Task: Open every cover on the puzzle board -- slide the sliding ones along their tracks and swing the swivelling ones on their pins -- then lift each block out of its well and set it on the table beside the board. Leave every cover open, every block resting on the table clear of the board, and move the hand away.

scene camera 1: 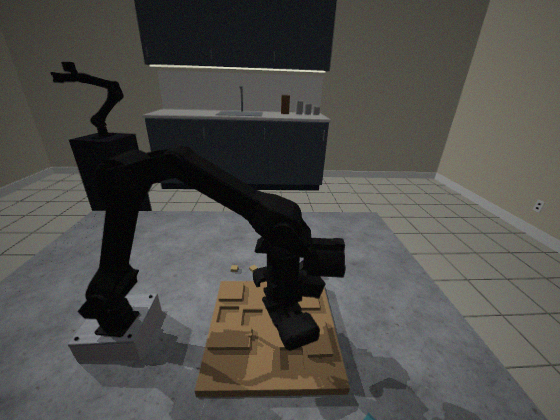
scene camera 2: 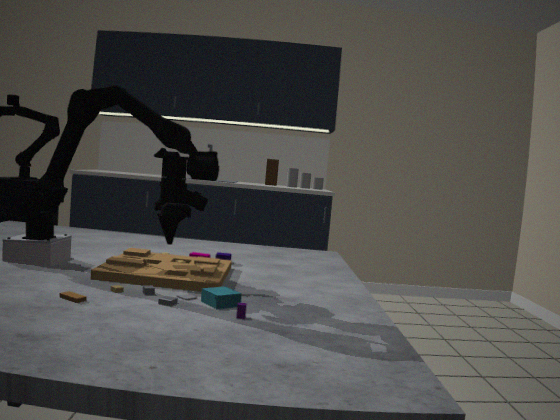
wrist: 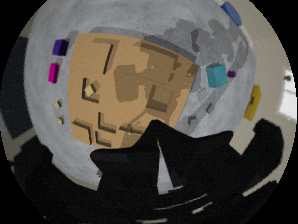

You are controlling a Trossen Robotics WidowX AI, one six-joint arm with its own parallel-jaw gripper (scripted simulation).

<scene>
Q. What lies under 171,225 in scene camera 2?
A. My gripper.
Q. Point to a tan puzzle board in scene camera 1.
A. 268,369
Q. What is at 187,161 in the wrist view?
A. My gripper.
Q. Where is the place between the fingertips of my gripper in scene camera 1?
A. At 281,331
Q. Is my gripper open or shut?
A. Shut.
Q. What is my gripper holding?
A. Nothing.
</scene>
